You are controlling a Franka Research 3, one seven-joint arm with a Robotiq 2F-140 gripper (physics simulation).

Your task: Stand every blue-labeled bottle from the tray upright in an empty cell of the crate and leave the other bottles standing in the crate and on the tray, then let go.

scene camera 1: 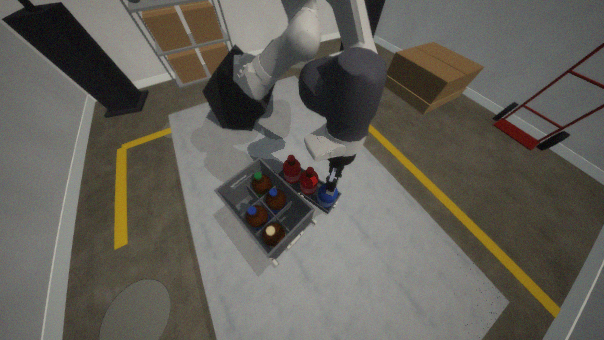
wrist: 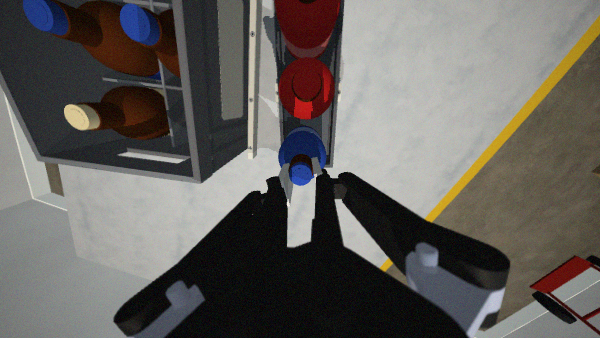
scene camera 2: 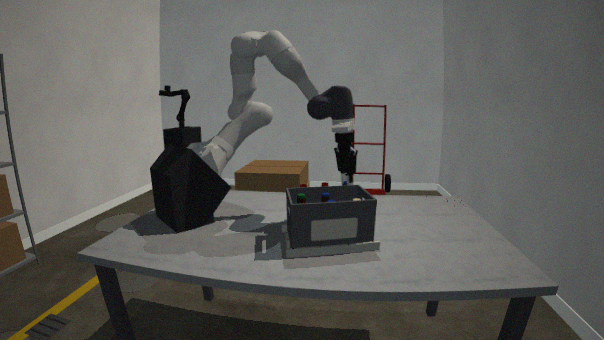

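A blue-labeled bottle (scene camera 1: 327, 196) (wrist: 303, 146) with a blue cap stands upright at the end of the tray (scene camera 1: 327, 210) (wrist: 331, 161). My gripper (scene camera 1: 332, 184) (wrist: 302, 170) is shut on its neck, just below the cap. Two red bottles (scene camera 1: 309, 182) (wrist: 306, 87) stand beside it on the tray. The grey crate (scene camera 1: 235, 206) (scene camera 2: 330, 227) (wrist: 200, 170) holds several brown bottles upright: a green-capped bottle (scene camera 1: 260, 184), two blue-capped bottles and a cream-capped bottle (scene camera 1: 273, 233) (wrist: 125, 112). The crate's corner cell towards the held bottle shows no bottle. In scene camera 2 the crate hides most of the tray.
The crate and tray stand close together on the table (scene camera 1: 380, 280) (scene camera 2: 450, 250), with the crate's high wall between its cells and the tray. The black robot base (scene camera 1: 237, 95) (scene camera 2: 185, 185) is at the table's back. A cardboard box (scene camera 1: 432, 75) and a red hand truck (scene camera 1: 515, 133) are on the floor beyond.
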